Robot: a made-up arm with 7 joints.
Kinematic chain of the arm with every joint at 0, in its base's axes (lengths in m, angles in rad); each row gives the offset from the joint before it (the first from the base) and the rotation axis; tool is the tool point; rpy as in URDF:
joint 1: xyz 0 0 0.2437 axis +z
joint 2: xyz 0 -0.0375 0.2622 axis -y
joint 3: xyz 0 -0.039 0.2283 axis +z
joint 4: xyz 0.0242 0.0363 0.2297 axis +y
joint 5: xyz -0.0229 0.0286 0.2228 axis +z
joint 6: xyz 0 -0.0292 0.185 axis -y
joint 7: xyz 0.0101 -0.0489 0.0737 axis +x
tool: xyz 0 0 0 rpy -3.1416 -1.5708 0
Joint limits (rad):
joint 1: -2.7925..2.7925
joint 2: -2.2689..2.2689
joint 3: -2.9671..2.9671
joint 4: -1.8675..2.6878
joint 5: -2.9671..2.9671
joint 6: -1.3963..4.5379
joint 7: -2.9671..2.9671
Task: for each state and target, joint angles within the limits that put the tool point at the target. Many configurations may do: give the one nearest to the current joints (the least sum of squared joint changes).
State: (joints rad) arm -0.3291 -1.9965 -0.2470 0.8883 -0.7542 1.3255 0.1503
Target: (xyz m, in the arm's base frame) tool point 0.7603 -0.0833 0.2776
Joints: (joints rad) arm -0.1165 -1.3490 0.0516 1.2996 -0.7890 1.5336 0.1503
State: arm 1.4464 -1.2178 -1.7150 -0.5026 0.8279 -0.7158 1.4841
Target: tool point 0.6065 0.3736 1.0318
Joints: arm 0.5201 -0.8519 -1.7393 -0.4883 0.7618 -1.0230 1.4841
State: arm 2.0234 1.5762 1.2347 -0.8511 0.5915 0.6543 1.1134
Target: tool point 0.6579 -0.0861 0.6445
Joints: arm 2.1143 1.2774 1.5410 -1.5533 0.4685 0.8247 1.1134
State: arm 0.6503 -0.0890 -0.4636 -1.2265 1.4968 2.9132 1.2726
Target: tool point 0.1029 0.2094 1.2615
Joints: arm 1.0752 -0.3952 -0.5743 -0.5614 1.7269 2.5951 1.2726
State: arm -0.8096 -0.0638 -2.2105 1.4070 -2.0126 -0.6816 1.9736
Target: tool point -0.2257 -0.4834 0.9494
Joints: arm -0.4138 -0.3990 -2.0416 1.9401 -1.9888 -0.7585 1.9736
